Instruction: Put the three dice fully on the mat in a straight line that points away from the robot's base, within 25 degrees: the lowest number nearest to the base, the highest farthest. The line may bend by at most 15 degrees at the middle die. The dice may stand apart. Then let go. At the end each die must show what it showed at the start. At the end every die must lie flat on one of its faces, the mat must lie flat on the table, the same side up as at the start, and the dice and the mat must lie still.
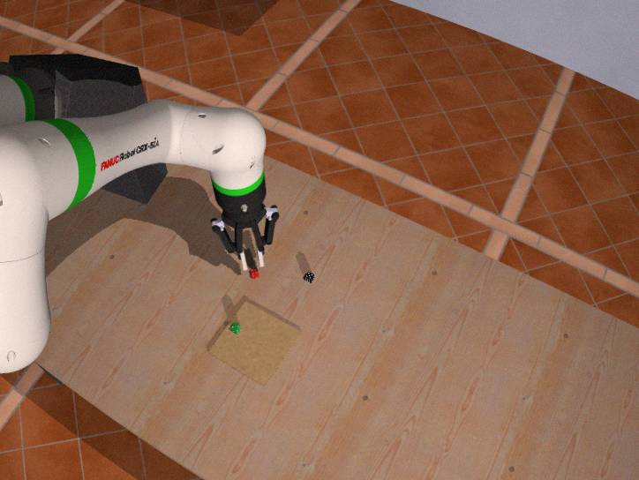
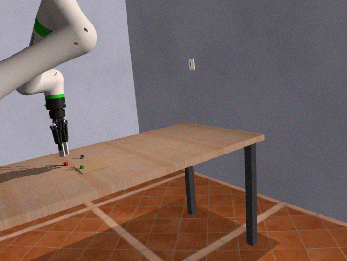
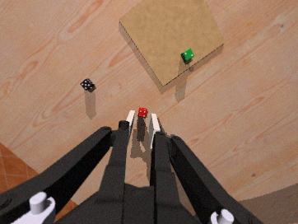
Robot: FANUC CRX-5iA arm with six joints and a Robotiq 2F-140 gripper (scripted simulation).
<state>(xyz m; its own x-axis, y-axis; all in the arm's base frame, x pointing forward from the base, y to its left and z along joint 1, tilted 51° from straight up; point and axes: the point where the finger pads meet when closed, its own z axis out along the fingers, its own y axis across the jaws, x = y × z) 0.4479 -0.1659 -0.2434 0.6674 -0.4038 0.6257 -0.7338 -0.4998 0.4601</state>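
My hand is 8 cm above the red die. The rest, counted from my hand: green die 3 cm ahead, 13 cm to the right, 7 cm below; tan mat 8 cm ahead, 14 cm to the right, 8 cm below; black die 11 cm ahead, 5 cm to the left, 8 cm below.
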